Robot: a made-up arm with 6 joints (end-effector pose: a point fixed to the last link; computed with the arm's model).
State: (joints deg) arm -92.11 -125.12 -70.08 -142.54 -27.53 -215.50
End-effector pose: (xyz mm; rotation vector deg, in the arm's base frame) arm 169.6 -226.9 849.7 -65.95 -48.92 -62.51
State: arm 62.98 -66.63 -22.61 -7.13 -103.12 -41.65
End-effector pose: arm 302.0 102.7 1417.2 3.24 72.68 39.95
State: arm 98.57 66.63 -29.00 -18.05 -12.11 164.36
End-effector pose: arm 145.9 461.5 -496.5 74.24 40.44 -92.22
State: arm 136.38 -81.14 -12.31 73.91 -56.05 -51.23
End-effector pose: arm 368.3 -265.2 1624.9 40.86 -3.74 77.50
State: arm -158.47 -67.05 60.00 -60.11 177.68 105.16
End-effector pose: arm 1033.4 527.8 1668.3 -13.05 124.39 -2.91
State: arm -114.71 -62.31 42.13 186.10 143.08 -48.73
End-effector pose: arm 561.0 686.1 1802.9 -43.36 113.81 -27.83
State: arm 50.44 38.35 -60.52 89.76 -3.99 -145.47
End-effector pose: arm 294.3 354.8 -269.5 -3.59 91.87 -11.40
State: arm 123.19 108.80 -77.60 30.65 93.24 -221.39
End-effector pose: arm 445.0 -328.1 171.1 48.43 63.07 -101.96
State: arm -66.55 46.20 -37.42 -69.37 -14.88 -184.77
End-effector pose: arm 88.2 -401.8 -326.7 -30.32 71.94 30.03
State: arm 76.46 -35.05 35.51 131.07 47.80 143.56
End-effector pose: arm -181.2 -123.8 2061.6 60.90 36.86 116.57
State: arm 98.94 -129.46 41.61 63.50 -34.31 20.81
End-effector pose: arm 360.4 -1647.8 -73.6 71.00 -51.14 -21.75
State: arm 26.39 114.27 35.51 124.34 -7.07 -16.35
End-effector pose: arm 855.1 565.4 -993.1 -110.14 34.18 83.58
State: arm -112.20 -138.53 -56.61 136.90 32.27 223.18
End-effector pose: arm 315.8 340.8 1028.2 -61.87 -21.54 -84.12
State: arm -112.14 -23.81 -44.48 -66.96 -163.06 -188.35
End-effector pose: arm -356.5 -643.5 389.0 -43.86 -35.39 41.47
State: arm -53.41 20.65 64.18 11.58 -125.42 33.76
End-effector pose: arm 442.6 -964.5 1824.7 11.60 88.13 -30.67
